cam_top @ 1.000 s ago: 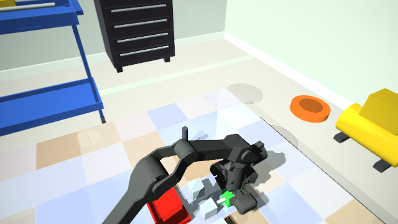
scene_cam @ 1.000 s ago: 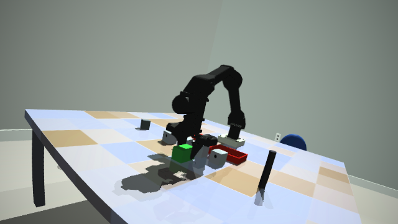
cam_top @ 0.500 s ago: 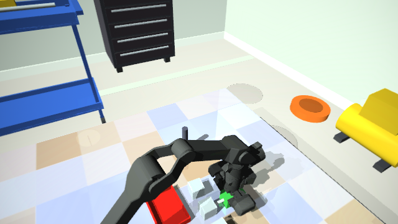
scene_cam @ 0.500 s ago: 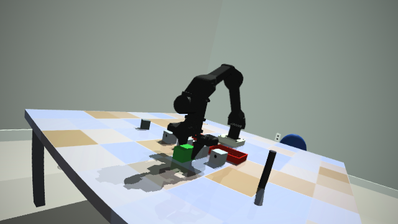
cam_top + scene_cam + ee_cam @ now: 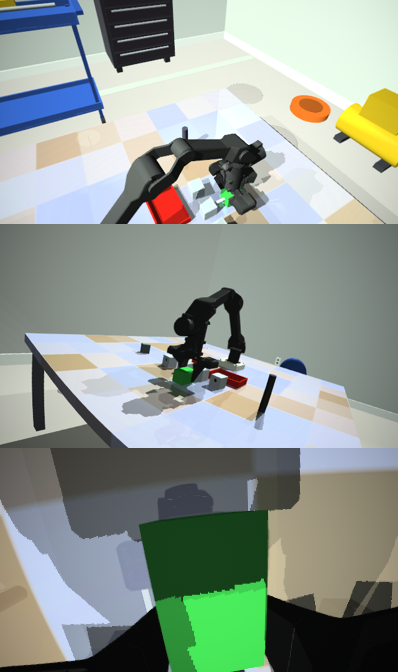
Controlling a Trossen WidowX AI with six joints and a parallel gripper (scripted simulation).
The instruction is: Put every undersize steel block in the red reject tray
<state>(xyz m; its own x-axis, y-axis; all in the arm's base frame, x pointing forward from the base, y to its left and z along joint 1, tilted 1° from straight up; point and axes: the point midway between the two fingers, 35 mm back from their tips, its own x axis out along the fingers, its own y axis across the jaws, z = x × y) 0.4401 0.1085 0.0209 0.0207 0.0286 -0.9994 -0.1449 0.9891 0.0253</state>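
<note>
Now: the green GO gauge 1 cm behind my gripper tip and 2 cm above it. Also, from my gripper tip: red reject tray: 21 cm behind, 3 cm to the left.
</note>
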